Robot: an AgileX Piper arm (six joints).
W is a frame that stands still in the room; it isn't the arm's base.
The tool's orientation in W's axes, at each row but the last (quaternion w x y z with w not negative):
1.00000 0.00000 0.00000 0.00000
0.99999 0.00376 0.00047 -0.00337
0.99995 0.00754 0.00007 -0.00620
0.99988 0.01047 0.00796 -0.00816
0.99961 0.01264 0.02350 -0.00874
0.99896 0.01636 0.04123 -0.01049
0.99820 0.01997 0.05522 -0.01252
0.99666 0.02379 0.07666 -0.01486
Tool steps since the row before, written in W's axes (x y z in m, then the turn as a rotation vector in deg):
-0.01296 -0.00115 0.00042 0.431 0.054 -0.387
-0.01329 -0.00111 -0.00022 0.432 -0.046 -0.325
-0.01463 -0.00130 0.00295 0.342 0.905 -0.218
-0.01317 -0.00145 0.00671 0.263 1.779 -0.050
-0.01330 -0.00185 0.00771 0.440 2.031 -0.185
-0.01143 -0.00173 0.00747 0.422 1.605 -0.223
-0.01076 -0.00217 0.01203 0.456 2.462 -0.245
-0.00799 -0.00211 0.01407 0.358 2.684 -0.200
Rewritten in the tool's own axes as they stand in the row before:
-0.01296 -0.00115 0.00042 0.431 0.054 -0.387
-0.01328 -0.00120 -0.00022 0.433 -0.046 -0.324
-0.01461 -0.00144 0.00297 0.331 0.906 -0.232
-0.01325 -0.00153 0.00653 0.235 1.782 -0.083
-0.01362 -0.00190 0.00712 0.414 2.033 -0.216
-0.01197 -0.00175 0.00656 0.407 1.606 -0.241
-0.01197 -0.00200 0.01086 0.424 2.462 -0.295
-0.01000 -0.00174 0.01278 0.315 2.683 -0.276

